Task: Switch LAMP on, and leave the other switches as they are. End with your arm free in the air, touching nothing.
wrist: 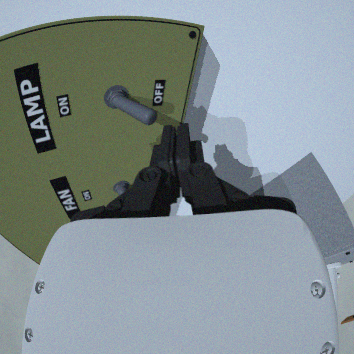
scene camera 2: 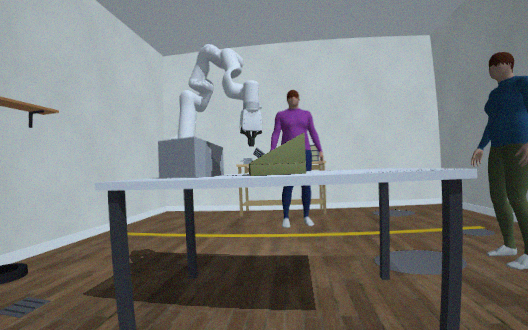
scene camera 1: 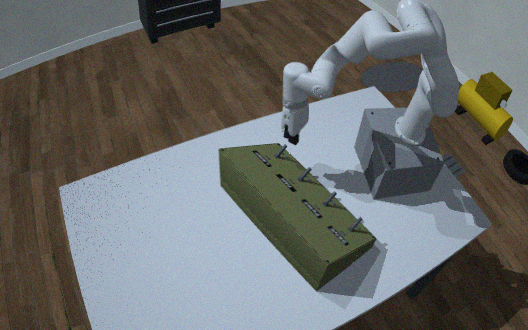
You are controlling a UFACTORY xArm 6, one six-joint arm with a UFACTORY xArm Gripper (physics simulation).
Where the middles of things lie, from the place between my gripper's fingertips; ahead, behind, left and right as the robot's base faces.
Labels:
Now: hand 11 cm short of the sloped switch box [scene camera 1: 315,237], 18 cm to the right of it and 6 cm above it.

